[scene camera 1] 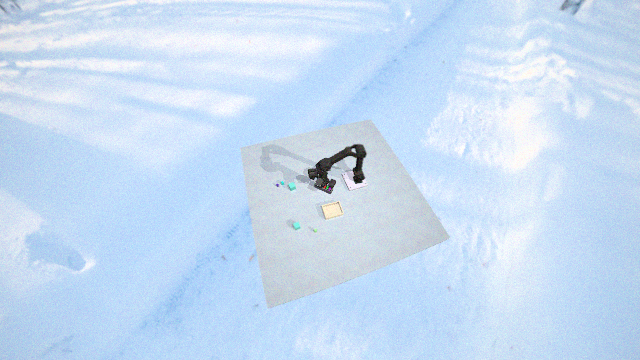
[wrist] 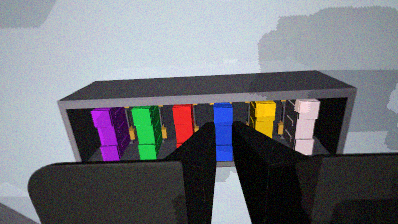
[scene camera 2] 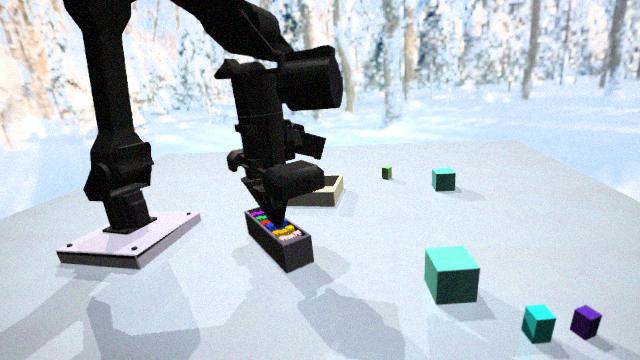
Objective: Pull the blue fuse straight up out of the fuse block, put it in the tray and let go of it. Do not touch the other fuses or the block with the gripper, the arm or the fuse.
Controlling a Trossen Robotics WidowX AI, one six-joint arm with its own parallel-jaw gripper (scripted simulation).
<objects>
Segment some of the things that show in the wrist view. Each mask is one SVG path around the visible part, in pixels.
My gripper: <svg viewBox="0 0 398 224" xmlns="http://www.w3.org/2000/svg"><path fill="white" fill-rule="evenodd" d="M214 122L206 122L164 159L59 162L37 169L29 178L28 193L41 224L211 224L216 176L216 130ZM233 121L232 148L234 163L252 224L398 224L398 152L317 154L309 157L283 145L241 121Z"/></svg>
A blue fuse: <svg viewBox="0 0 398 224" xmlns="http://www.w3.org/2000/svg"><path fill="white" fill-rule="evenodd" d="M230 102L214 103L213 105L216 130L216 161L233 160L233 107Z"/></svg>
A red fuse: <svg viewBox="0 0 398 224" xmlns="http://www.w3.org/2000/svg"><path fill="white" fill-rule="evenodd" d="M193 104L173 106L177 148L195 133Z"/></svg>
</objects>
